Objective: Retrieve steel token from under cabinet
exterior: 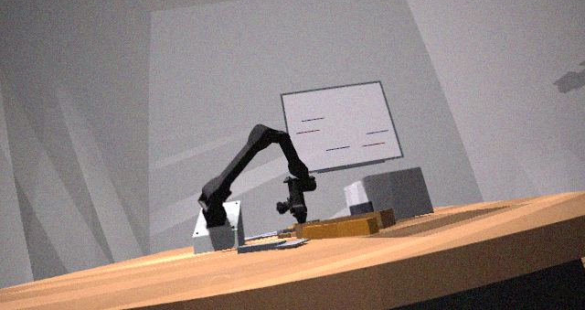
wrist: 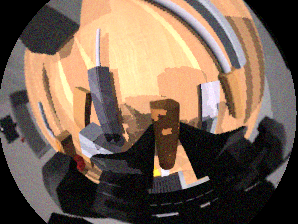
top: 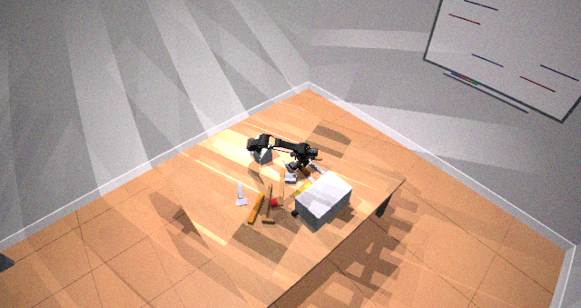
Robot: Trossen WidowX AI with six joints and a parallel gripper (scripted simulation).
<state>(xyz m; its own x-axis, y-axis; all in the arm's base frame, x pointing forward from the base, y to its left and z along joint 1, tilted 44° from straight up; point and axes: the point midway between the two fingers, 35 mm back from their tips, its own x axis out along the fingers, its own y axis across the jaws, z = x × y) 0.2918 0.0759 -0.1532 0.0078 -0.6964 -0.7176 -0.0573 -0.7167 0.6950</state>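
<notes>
The grey block lies 20 mm ahead of my gripper tip, 120 mm to the right of it and 10 mm above it. The rest, counted from my gripper tip: thin wooden stick 30 mm ahead, 200 mm to the right; red block 110 mm ahead, 320 mm to the right, 10 mm above; grey bar 150 mm behind, 140 mm to the left.
</notes>
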